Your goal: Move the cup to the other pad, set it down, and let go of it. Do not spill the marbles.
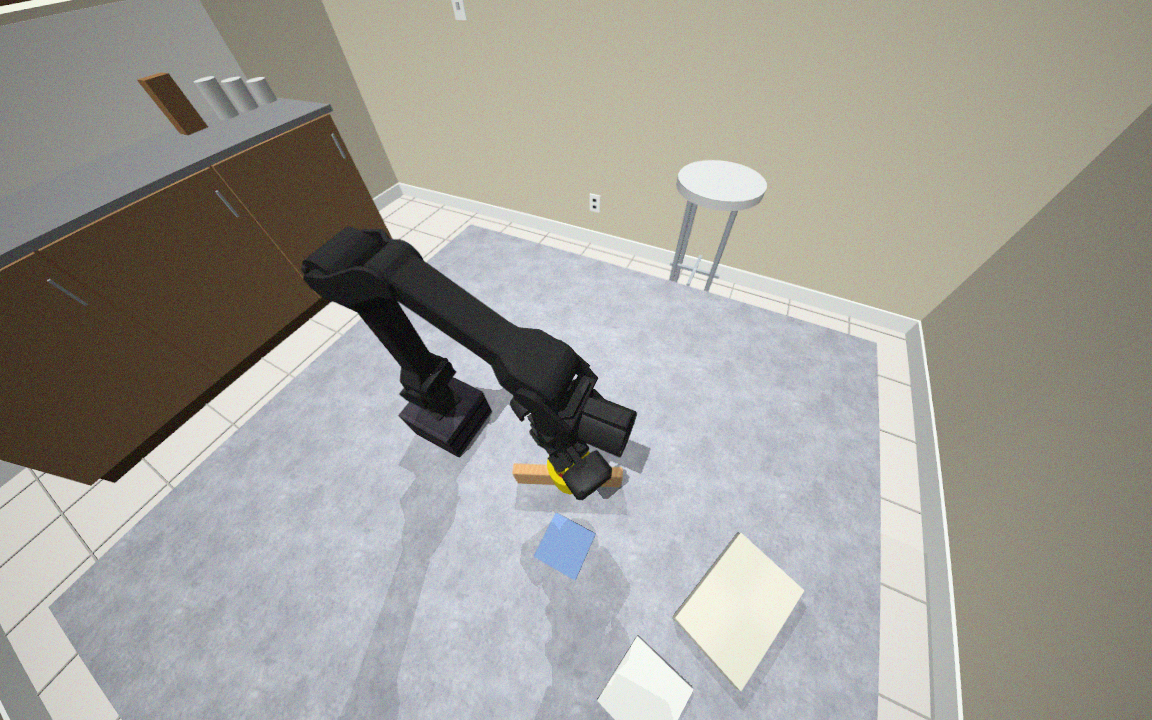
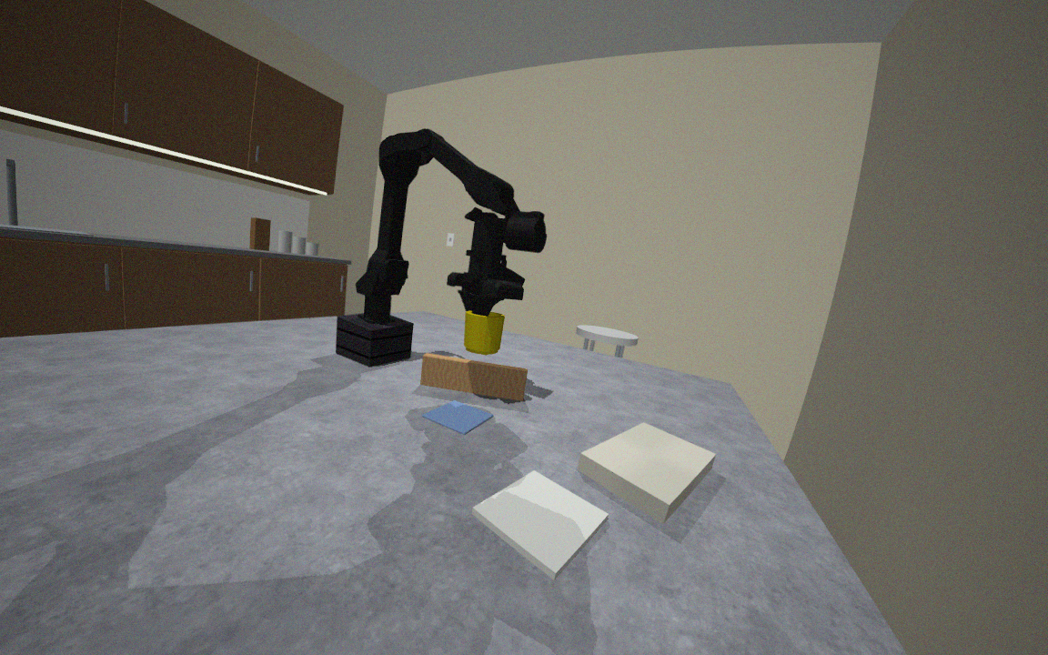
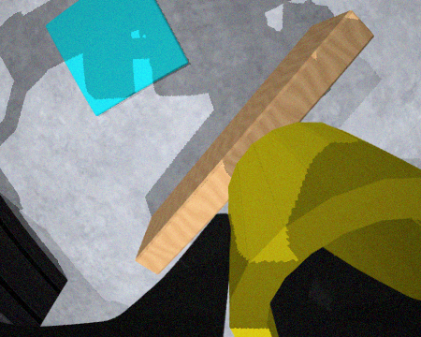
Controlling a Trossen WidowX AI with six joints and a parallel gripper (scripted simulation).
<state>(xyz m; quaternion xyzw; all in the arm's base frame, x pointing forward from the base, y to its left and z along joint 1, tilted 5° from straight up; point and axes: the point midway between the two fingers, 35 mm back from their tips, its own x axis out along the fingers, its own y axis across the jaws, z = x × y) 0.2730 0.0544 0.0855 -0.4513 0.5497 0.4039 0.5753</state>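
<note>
My gripper tip is now 1 cm short of the wooden bar and 10 cm above it. From my gripper tip the other things lie so: light blue pad (7 cm ahead, 9 cm to the right, 13 cm below); yellow cup (2 cm ahead, 1 cm to the right).
</note>
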